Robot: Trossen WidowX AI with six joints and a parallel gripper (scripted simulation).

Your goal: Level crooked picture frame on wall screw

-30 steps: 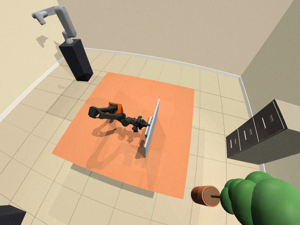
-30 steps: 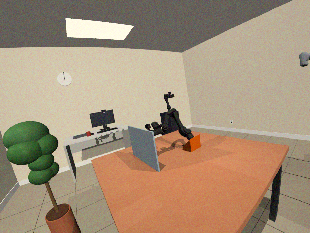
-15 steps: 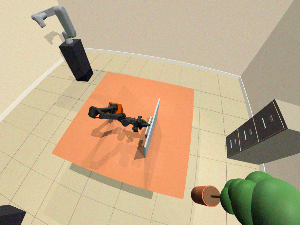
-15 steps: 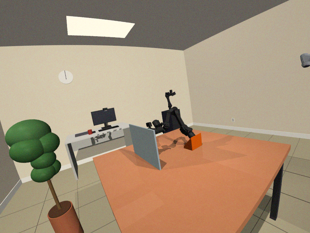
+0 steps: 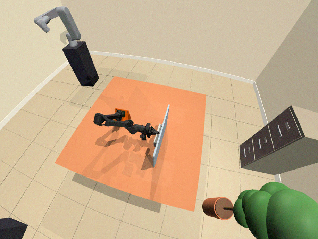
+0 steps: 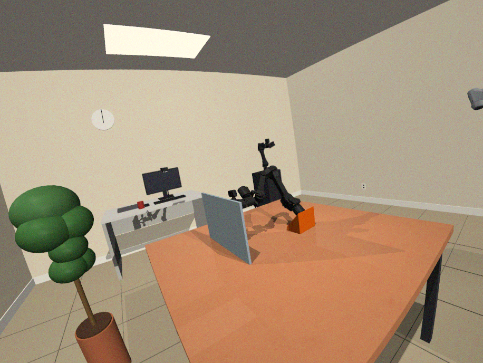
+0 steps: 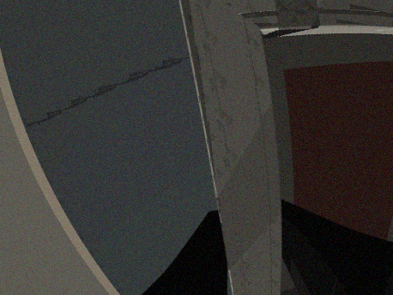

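My gripper tip is now 50 mm above the picture frame and 10 mm to the right of it. Also, from my gripper tip: wall panel (70 mm below, 20 mm ahead, 10 mm to the left).
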